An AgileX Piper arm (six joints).
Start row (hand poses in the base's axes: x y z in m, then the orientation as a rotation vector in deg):
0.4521 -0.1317 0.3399 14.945 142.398 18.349
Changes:
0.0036 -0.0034 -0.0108 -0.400 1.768 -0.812
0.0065 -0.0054 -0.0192 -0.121 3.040 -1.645
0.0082 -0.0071 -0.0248 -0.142 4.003 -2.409
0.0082 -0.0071 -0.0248 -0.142 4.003 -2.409
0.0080 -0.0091 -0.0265 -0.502 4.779 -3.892
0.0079 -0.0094 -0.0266 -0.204 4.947 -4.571
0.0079 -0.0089 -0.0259 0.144 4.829 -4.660
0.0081 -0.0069 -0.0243 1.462 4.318 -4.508
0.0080 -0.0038 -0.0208 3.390 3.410 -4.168
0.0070 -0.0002 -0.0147 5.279 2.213 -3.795
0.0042 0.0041 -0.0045 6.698 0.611 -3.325
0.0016 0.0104 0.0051 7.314 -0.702 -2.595
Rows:
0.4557 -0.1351 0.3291 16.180 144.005 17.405
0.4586 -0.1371 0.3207 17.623 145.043 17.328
0.4603 -0.1388 0.3151 18.793 145.815 16.916
0.4603 -0.1388 0.3151 18.793 145.815 16.916
0.4601 -0.1408 0.3134 20.680 146.252 15.776
0.4600 -0.1411 0.3133 21.695 146.217 15.853
0.4600 -0.1406 0.3140 21.923 146.045 16.266
0.4602 -0.1386 0.3156 22.160 145.444 18.039
0.4601 -0.1355 0.3191 22.316 144.407 20.676
0.4591 -0.1319 0.3252 22.336 143.065 23.270
0.4563 -0.1276 0.3354 21.937 141.390 25.301
0.4537 -0.1213 0.3450 20.965 140.172 26.410

